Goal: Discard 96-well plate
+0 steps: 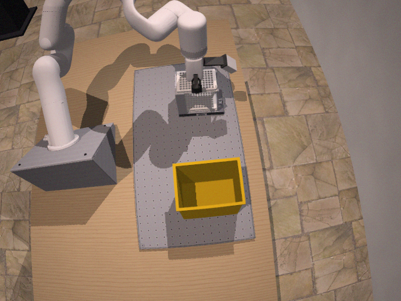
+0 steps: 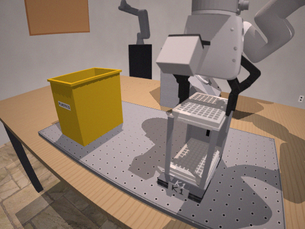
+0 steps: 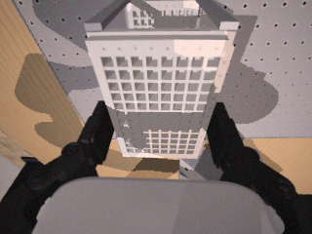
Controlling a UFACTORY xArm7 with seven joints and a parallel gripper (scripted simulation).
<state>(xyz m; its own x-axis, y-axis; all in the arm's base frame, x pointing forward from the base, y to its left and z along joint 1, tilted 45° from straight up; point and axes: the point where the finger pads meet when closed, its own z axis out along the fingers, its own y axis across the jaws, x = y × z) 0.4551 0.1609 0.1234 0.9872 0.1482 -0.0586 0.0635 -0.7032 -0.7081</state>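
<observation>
My gripper is now 34 cm to the left of the yellow plastics bin W1, 7 cm above it and 4 cm short of it.
</observation>
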